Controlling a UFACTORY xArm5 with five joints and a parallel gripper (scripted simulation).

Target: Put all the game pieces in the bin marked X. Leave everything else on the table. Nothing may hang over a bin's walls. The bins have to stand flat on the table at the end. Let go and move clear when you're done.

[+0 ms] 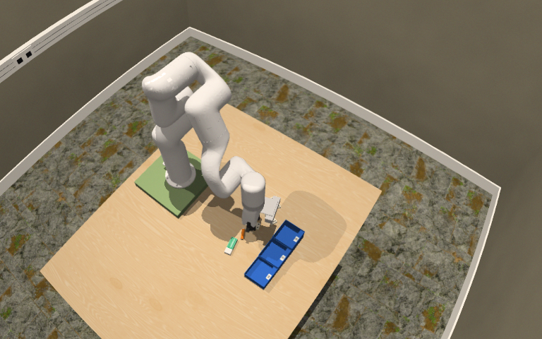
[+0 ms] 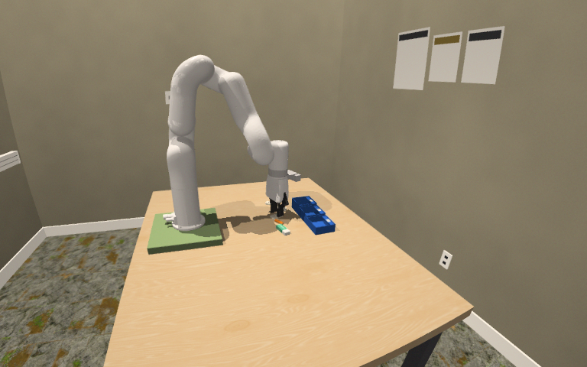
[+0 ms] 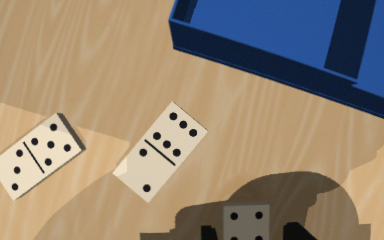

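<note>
My hand is 50 mm to the left of the orange battery, 30 mm above it and 10 mm past it. The rest, counted from my hand: bin (130 mm ahead, 50 mm to the right, 10 mm below); then green-and-white item (120 mm to the right, 20 mm below, 10 mm behind).
</note>
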